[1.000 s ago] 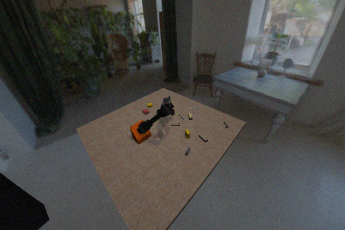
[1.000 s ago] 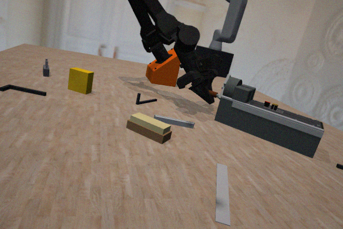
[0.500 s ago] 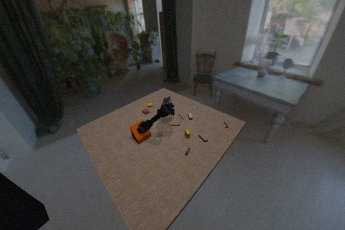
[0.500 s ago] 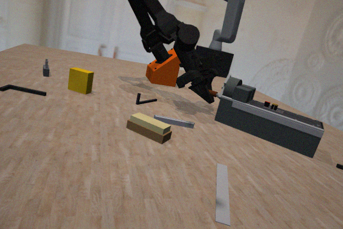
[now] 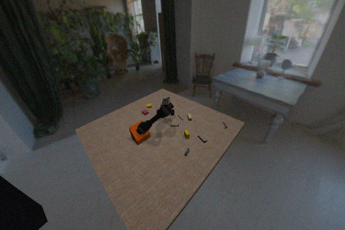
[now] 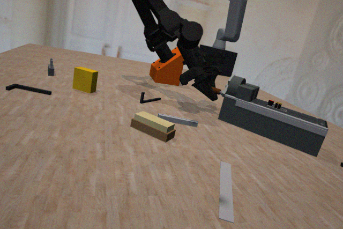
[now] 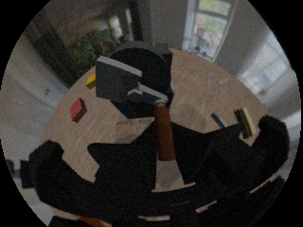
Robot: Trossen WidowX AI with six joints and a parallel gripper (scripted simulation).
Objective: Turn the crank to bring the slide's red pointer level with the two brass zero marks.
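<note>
Right now the red pointer is 11 cm ahead of my gripper tip, 10 cm to the left of it and 4 cm above it. Also, from my gripper tip: tan-and-brown block (12 cm ahead, 23 cm to the right, 3 cm below); then brown crank handle (1 cm behind, 1 cm to the right, 3 cm above); then grey bar (7 cm ahead, 15 cm to the right, 4 cm below).
</note>
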